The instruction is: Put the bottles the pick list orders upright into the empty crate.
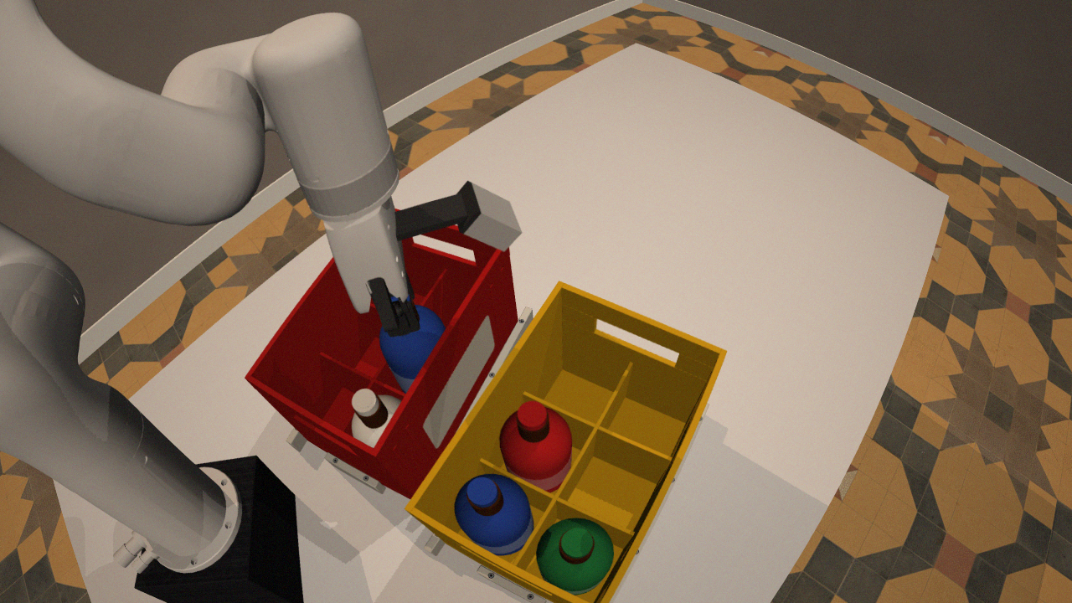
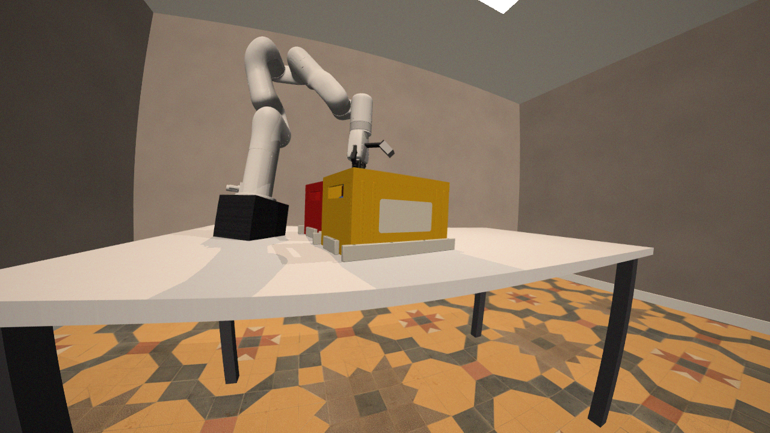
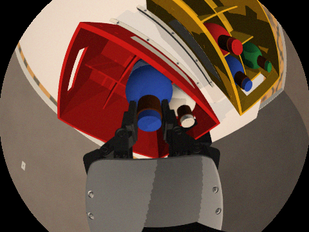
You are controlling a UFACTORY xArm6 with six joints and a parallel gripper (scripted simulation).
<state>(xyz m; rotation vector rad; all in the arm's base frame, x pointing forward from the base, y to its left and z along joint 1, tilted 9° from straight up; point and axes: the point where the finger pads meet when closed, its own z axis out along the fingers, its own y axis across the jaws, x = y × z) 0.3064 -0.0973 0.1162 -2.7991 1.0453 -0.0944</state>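
The red crate is 10 mm behind my hand, 40 mm to the left of it and 120 mm below it. From my hand the other things lie so: yellow crate (10 mm behind, 200 mm to the right, 120 mm below); then white bottle (90 mm behind, 20 mm to the right, 120 mm below); then red bottle (10 mm behind, 160 mm to the right, 120 mm below).
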